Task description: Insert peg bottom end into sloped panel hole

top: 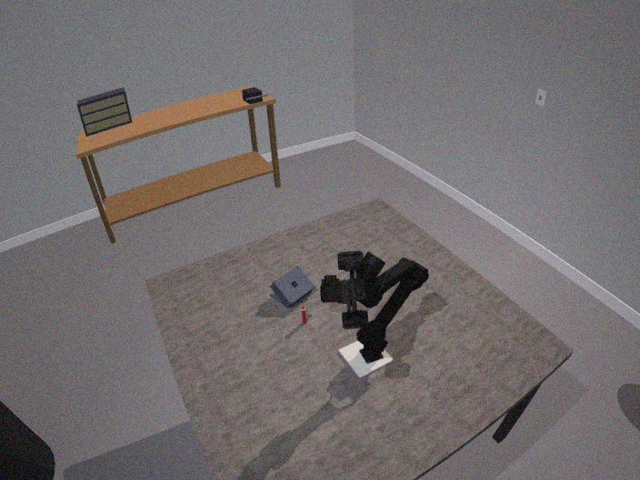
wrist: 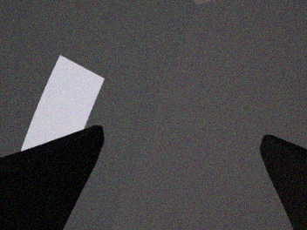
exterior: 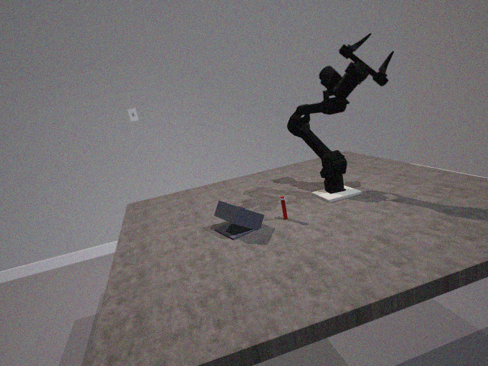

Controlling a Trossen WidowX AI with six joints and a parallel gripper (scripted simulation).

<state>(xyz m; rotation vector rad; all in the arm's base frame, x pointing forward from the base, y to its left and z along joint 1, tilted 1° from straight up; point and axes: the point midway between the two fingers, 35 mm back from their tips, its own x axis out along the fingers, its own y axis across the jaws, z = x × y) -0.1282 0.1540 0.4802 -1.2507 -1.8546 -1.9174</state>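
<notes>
Now: gripper tip 400 mm short of the red peg and 460 mm above it. Round my gripper tip: grey sloped panel 560 mm ahead, 10 mm to the right, 470 mm below.
</notes>
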